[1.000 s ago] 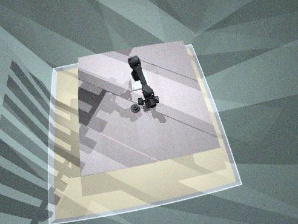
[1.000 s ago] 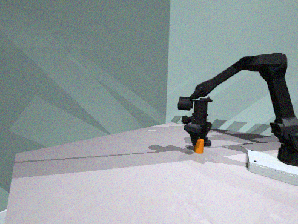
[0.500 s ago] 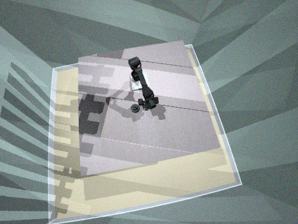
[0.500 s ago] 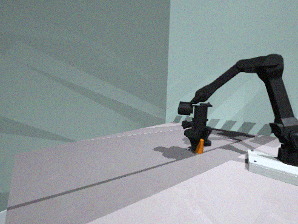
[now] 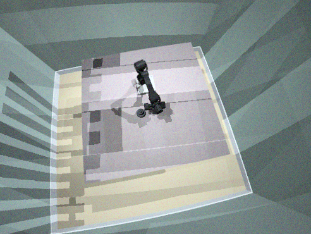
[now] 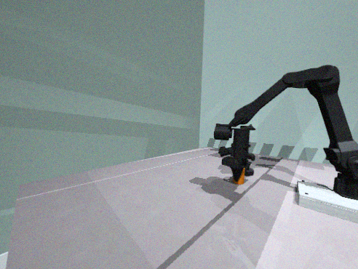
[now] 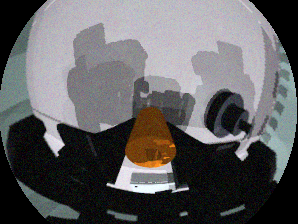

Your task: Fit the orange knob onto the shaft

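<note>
The dark round pedestal is 14 cm to the right of my gripper tip and 2 cm above it. Round my gripper tip: orange knob 2 cm above.
</note>
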